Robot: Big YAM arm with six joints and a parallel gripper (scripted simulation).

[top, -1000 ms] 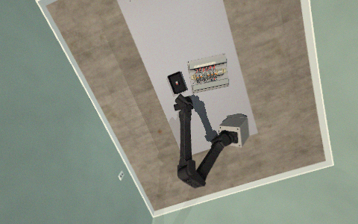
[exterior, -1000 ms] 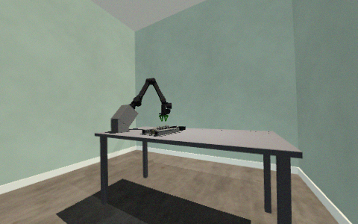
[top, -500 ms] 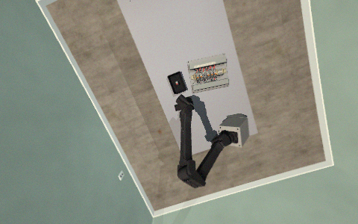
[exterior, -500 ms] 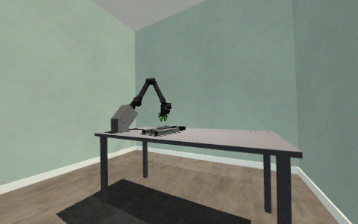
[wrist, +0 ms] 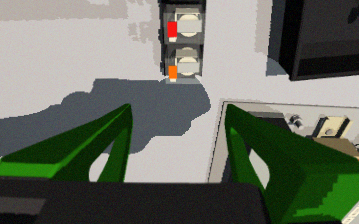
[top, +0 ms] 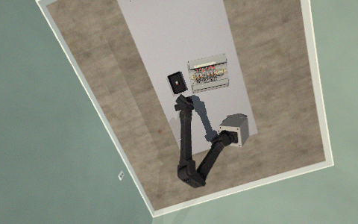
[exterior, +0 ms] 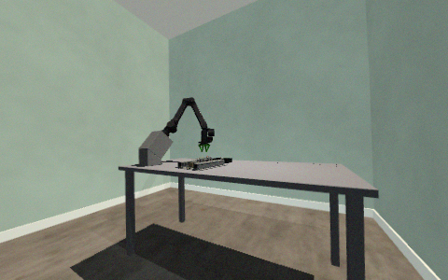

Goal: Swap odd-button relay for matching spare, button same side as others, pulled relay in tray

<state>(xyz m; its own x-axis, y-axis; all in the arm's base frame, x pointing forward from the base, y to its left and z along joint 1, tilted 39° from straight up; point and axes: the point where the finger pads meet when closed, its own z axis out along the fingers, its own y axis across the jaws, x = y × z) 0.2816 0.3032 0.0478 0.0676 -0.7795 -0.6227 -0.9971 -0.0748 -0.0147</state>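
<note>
My hand is 3 cm to the right of the dark stand and 10 cm above it. Round my hand: black tray (16 cm ahead, 7 cm to the left, 9 cm below).
</note>
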